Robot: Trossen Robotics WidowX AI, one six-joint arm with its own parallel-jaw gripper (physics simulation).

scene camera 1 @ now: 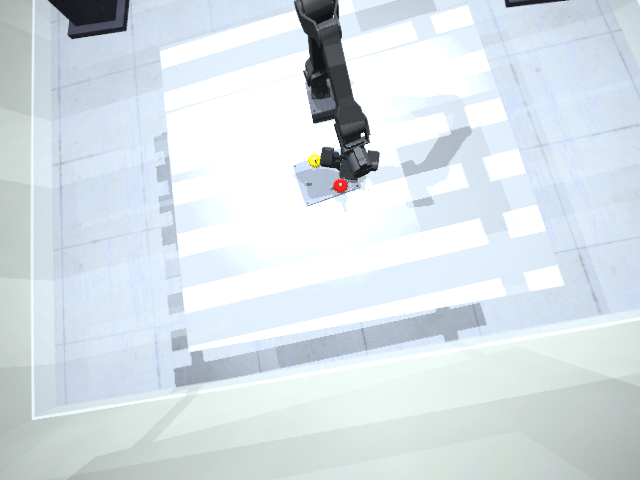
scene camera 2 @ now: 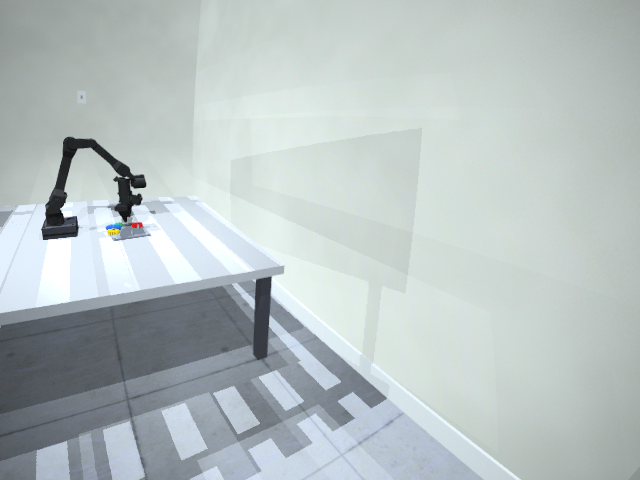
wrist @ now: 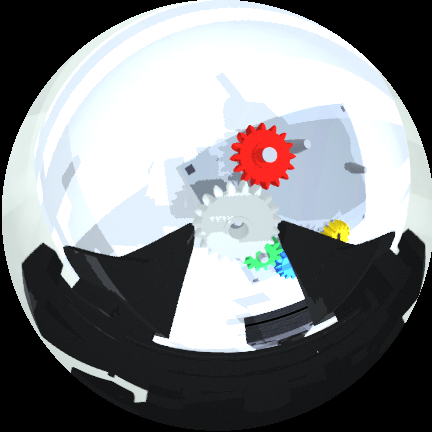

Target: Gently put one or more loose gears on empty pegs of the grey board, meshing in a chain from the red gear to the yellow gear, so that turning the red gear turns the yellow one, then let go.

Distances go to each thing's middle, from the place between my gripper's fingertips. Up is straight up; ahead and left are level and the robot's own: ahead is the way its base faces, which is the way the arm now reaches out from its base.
Labels:
Now: hand right at the white gear (wrist: 254, 208). Also, from my hand: red gear (wrist: 252, 143) 5 cm ahead, 3 cm to the right, 2 cm below; then grey board (scene camera 1: 320, 179) 9 cm to the right, 3 cm below.

